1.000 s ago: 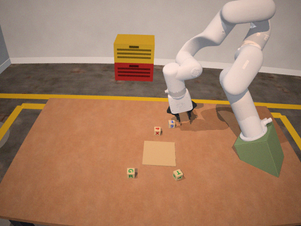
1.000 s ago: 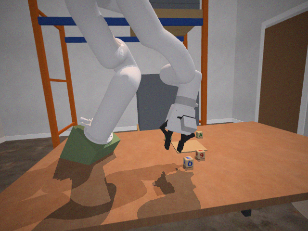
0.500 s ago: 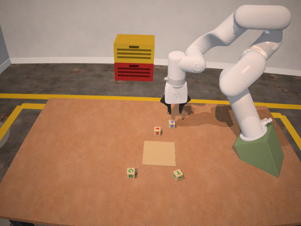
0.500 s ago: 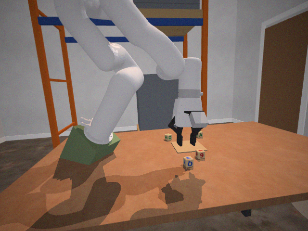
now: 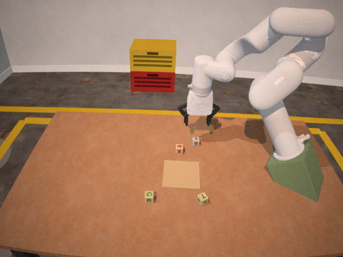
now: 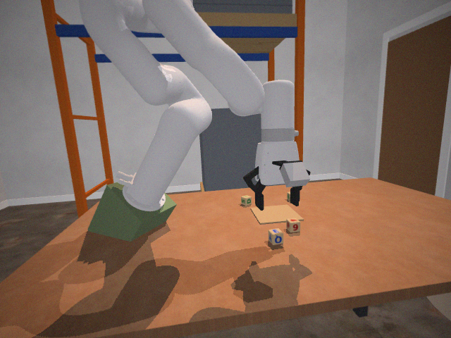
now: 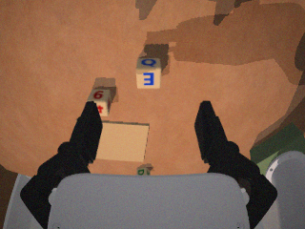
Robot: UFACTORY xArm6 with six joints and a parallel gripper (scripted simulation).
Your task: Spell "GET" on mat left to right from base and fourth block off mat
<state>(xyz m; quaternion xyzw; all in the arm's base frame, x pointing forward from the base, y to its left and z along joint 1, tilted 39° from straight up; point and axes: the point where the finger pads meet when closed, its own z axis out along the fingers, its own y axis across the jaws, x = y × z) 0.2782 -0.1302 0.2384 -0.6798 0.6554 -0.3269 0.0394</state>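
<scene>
Right now my hand is 10 cm above the e block and 1 cm to the right of it. Also, from my hand: tan mat (18 cm to the left, 11 cm below, 9 cm ahead); then t block (32 cm to the left, 10 cm below, 4 cm ahead); then red-lettered block (10 cm below, 8 cm ahead, 5 cm to the left).
</scene>
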